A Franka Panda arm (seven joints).
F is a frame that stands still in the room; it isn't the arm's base.
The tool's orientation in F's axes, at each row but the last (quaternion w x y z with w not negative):
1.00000 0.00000 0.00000 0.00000
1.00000 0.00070 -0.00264 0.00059
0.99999 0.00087 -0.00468 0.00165
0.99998 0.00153 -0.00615 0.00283
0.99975 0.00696 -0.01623 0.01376
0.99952 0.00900 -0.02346 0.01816
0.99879 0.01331 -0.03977 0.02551
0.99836 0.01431 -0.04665 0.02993
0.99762 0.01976 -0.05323 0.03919
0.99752 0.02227 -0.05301 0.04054
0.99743 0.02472 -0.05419 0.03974
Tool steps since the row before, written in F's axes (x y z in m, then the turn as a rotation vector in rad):
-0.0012 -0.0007 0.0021 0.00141 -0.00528 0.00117
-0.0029 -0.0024 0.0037 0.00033 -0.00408 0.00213
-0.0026 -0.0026 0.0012 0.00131 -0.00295 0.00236
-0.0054 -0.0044 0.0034 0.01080 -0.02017 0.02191
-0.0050 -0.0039 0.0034 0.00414 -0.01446 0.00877
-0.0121 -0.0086 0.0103 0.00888 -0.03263 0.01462
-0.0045 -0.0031 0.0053 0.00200 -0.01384 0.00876
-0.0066 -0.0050 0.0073 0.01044 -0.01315 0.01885
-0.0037 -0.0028 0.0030 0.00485 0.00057 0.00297
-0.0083 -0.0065 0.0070 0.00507 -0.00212 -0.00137
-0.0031 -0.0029 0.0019 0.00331 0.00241 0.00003
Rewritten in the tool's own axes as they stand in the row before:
-0.0012 -0.0007 0.0021 0.00141 -0.00528 0.00117
-0.0029 -0.0024 0.0037 0.00034 -0.00408 0.00213
-0.0026 -0.0026 0.0012 0.00132 -0.00295 0.00235
-0.0054 -0.0044 0.0035 0.01095 -0.02016 0.02184
-0.0050 -0.0037 0.0036 0.00403 -0.01445 0.00884
-0.0119 -0.0080 0.0110 0.00838 -0.03268 0.01480
-0.0042 -0.0027 0.0057 0.00200 -0.01371 0.00897
-0.0062 -0.0044 0.0080 0.01138 -0.01327 0.01821
-0.0036 -0.0024 0.0035 0.00517 0.00028 0.00242
-0.0080 -0.0055 0.0081 0.00471 -0.00259 -0.00178
-0.0031 -0.0025 0.0024 0.00347 0.00213 -0.00045

